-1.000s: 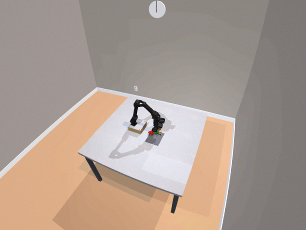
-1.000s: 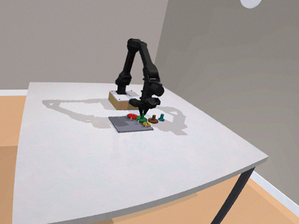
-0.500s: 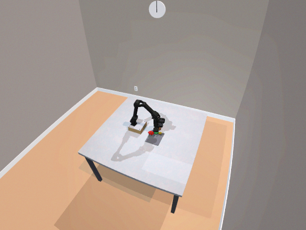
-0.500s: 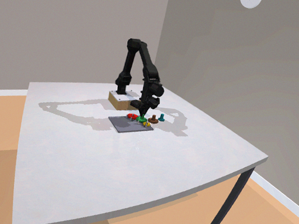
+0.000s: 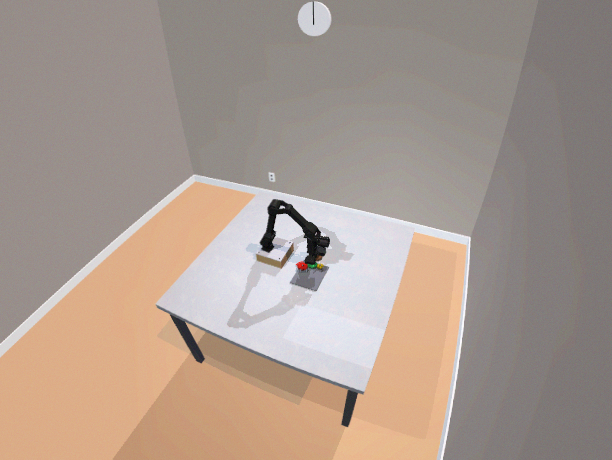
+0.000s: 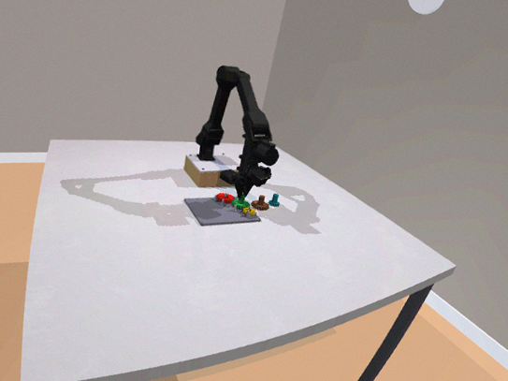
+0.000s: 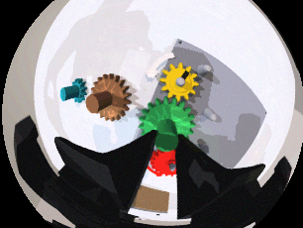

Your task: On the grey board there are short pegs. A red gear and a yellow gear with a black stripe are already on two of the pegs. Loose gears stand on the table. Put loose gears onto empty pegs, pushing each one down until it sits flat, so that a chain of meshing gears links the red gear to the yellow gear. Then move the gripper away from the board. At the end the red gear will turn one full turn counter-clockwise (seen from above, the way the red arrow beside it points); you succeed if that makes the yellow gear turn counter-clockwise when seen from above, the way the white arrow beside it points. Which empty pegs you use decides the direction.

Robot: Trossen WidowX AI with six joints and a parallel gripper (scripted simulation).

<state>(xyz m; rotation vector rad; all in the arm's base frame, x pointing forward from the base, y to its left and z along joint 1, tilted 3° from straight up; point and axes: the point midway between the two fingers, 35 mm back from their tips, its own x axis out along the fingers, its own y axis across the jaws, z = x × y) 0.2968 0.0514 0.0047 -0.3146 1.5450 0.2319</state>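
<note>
My gripper tip is now 10 mm above the green gear. Round my gripper tip: red gear: 50 mm behind, 40 mm to the right, 20 mm below; then brown gear: 80 mm to the left, 20 mm below, 10 mm behind; then yellow gear: 50 mm ahead, 20 mm below, 10 mm to the left.
</note>
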